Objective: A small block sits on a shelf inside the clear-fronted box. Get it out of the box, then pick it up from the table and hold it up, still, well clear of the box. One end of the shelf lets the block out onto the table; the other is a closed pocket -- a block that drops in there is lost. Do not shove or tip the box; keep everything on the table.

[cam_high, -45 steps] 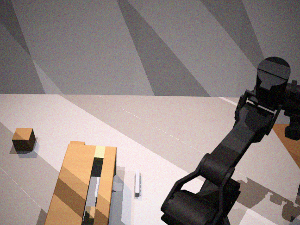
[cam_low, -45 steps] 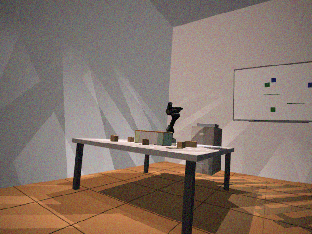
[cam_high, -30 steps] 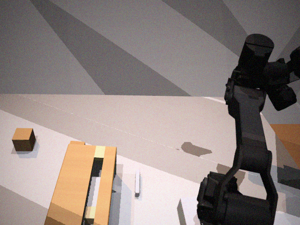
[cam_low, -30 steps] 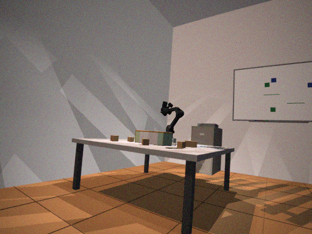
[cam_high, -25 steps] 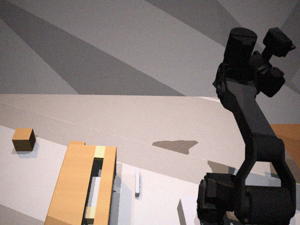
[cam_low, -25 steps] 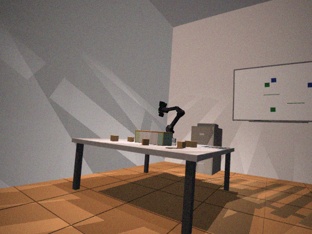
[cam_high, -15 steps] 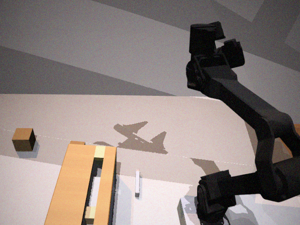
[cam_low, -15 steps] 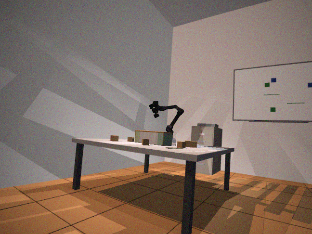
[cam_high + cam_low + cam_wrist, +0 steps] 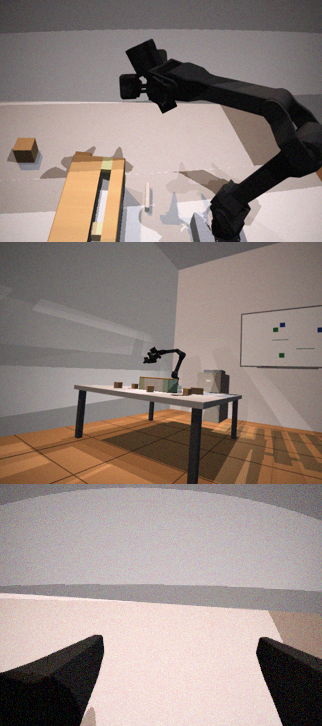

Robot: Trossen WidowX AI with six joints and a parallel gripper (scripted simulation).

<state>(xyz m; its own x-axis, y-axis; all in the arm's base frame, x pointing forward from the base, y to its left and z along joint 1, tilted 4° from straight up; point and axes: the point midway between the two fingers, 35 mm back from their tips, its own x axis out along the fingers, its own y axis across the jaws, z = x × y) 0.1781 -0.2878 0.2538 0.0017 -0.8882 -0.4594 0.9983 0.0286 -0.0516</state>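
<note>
Right now my gripper tip is 34 cm to the right of the tan block, 21 cm above it and 12 cm short of it. The rest, counted from my gripper tip: box (33 cm to the left, 23 cm below, 11 cm ahead); brown cube (41 cm ahead, 27 cm below, 3 cm to the left).
</note>
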